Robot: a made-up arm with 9 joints.
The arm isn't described. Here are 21 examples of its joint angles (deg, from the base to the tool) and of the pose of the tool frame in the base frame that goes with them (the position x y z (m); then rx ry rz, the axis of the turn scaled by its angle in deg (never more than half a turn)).
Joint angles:
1: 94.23 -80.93 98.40 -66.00 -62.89 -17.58 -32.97 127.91 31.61
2: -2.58 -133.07 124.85 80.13 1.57 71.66 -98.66 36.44 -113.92
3: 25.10 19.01 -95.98 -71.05 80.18 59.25 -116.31 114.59 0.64
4: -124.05 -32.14 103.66 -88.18 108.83 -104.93 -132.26 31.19 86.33
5: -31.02 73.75 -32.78 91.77 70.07 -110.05 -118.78 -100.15 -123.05
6: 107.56 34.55 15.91 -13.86 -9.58 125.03 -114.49 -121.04 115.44
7: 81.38 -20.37 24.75 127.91 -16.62 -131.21 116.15 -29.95 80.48
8: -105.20 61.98 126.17 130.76 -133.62 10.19 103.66 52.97 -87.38
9: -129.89 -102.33 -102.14 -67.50 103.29 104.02 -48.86 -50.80 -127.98
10: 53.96 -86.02 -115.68 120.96 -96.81 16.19 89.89 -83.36 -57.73
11: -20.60 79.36 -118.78 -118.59 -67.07 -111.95 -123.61 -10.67 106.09
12: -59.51 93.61 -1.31 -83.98 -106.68 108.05 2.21 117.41 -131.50
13: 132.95 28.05 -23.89 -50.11 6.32 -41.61 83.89 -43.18 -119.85
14: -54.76 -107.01 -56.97 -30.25 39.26 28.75 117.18 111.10 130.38
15: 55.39 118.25 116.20 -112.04 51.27 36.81 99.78 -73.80 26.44
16: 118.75 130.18 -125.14 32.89 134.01 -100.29 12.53 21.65 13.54
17: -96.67 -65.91 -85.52 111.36 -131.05 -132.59 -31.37 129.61 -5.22
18: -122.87 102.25 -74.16 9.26 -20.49 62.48 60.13 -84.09 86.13
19: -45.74 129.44 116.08 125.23 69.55 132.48 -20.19 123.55 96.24
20: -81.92 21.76 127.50 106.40 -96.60 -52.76 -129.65 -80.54 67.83
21: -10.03 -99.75 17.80 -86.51 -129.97 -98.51 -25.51 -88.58 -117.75
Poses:
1: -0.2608 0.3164 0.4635 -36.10 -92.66 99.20
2: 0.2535 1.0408 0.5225 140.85 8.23 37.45
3: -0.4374 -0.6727 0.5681 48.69 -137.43 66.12
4: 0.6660 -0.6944 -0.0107 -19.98 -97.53 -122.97
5: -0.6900 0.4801 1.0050 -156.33 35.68 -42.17
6: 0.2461 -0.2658 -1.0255 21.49 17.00 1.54
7: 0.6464 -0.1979 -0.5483 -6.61 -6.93 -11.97
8: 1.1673 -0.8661 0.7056 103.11 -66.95 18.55
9: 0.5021 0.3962 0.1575 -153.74 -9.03 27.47
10: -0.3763 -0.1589 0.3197 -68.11 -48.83 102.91
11: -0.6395 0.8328 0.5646 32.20 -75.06 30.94
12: 0.0143 -0.6744 1.0965 -148.79 8.40 -59.37
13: 0.4581 -0.0030 -0.6992 135.77 21.39 -112.06
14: 0.1674 -0.1040 0.0209 -102.58 -7.34 15.59
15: -0.6310 0.0584 -0.4854 119.91 -8.09 -120.10
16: -0.5775 0.2131 -1.0853 2.83 25.81 -82.37
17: 0.3467 -0.3431 0.9802 -100.88 -95.54 4.17
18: 0.8960 0.1849 0.0411 84.20 36.21 -92.45
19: -0.7405 -0.4545 1.1463 -82.74 3.95 3.03
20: -0.0200 -0.0699 -0.0379 -10.33 -120.93 96.19
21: -0.4031 0.5558 0.4738 111.38 108.21 51.88
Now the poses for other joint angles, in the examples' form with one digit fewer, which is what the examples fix.
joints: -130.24 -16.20 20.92 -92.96 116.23 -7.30 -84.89 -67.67 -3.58
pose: 0.197 -0.465 0.138 -53.3 -139.4 -17.5
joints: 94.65 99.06 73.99 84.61 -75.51 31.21 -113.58 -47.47 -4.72
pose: 0.209 -0.337 -0.651 -25.7 44.6 -6.6
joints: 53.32 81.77 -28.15 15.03 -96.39 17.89 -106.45 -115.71 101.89
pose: -0.208 0.062 -0.273 12.9 -32.4 -15.0
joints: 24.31 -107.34 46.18 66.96 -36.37 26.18 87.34 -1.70 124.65
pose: -0.158 0.196 -0.533 4.1 123.4 -122.1
